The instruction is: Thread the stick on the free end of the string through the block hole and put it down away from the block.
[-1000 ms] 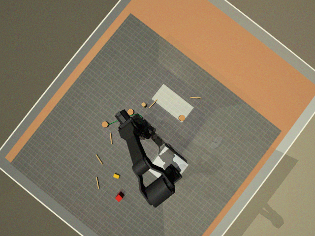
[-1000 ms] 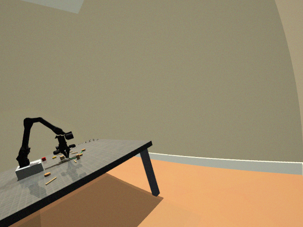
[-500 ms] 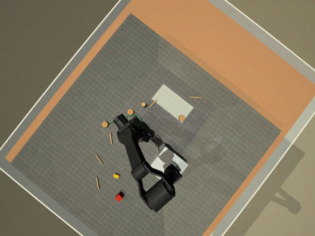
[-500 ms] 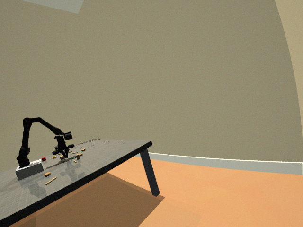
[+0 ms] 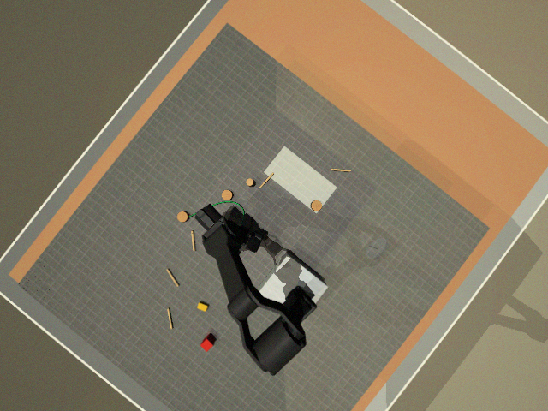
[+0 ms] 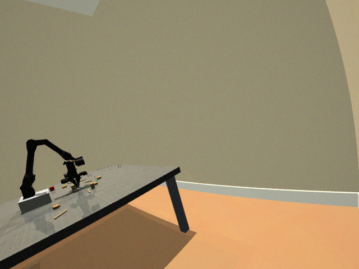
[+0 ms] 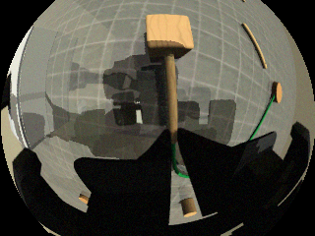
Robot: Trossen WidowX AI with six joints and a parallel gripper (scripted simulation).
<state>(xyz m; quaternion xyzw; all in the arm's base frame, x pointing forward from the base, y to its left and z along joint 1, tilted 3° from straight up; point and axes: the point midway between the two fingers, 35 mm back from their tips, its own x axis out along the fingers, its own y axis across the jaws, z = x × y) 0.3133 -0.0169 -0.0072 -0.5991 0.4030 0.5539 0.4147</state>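
Now: gripper tip 30 mm past the wooden block and 80 mm to the right of it. The rest, counted from my gripper tip: yellow cube (100 mm behind, 300 mm to the left, 10 mm below); then round button (190 mm ahead, 110 mm to the left, 10 mm below); then thin wooden stick (10 mm to the left).
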